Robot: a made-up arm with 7 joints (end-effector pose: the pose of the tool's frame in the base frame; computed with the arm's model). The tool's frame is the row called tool. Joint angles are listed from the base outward.
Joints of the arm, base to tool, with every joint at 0 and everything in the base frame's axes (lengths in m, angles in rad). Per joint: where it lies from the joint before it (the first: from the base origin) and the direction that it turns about. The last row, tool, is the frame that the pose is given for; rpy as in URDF.
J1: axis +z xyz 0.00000 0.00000 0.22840
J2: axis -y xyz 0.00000 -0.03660 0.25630
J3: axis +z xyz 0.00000 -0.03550 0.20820
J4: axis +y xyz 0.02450 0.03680 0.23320
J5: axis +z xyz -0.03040 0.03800 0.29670
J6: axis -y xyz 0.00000 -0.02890 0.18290
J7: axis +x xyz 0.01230 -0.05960 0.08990
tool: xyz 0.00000 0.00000 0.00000 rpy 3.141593 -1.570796 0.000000
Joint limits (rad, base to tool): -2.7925..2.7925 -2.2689..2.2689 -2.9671..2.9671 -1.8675..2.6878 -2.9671..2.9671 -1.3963..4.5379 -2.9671..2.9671
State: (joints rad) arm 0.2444 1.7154 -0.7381 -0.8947 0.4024 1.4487 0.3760
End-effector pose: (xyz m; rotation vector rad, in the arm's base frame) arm -0.6646 0.0168 0.0529 -2.5426 0.2307 1.2284
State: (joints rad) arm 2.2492 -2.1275 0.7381 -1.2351 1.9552 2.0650 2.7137
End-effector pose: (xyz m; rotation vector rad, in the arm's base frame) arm -0.2197 0.7506 0.3814 -1.0056 -1.8068 -2.0185
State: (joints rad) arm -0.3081 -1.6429 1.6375 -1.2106 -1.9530 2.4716 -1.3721
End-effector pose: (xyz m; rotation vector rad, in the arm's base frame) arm 0.3452 -0.6126 0.5896 0.7752 0.3607 0.1059
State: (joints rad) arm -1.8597 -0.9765 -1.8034 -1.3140 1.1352 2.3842 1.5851
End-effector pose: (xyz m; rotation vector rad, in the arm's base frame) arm 0.1466 -0.5706 0.7518 -1.6053 0.2432 -2.1907
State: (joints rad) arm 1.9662 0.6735 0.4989 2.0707 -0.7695 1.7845 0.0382
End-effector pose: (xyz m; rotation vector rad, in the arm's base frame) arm -0.2613 0.0052 1.0200 0.3848 -1.4516 -1.3337
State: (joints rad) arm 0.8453 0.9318 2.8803 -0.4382 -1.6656 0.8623 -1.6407
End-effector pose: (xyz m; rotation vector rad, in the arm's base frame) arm -0.1524 -0.6097 1.2257 0.7547 -0.4092 -2.7127
